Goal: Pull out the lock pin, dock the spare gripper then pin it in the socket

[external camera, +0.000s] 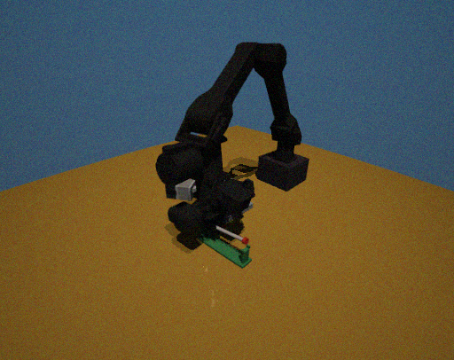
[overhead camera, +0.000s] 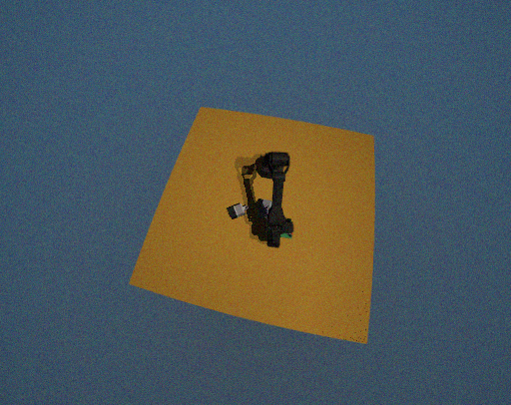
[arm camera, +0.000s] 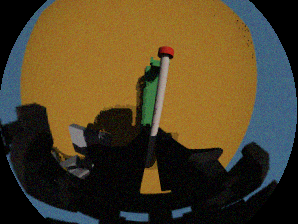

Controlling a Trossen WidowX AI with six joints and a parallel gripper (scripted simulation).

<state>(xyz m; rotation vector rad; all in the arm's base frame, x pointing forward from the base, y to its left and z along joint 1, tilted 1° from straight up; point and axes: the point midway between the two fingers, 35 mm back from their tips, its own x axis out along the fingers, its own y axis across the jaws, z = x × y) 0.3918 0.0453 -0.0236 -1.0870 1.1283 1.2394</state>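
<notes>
My gripper tip is 2 cm to the right of the green mount and 1 cm above it. The rest, counted from my gripper tip: grey mount 12 cm behind, 7 cm to the right, 2 cm above; then spare gripper 10 cm behind, 22 cm to the right, 1 cm below.
</notes>
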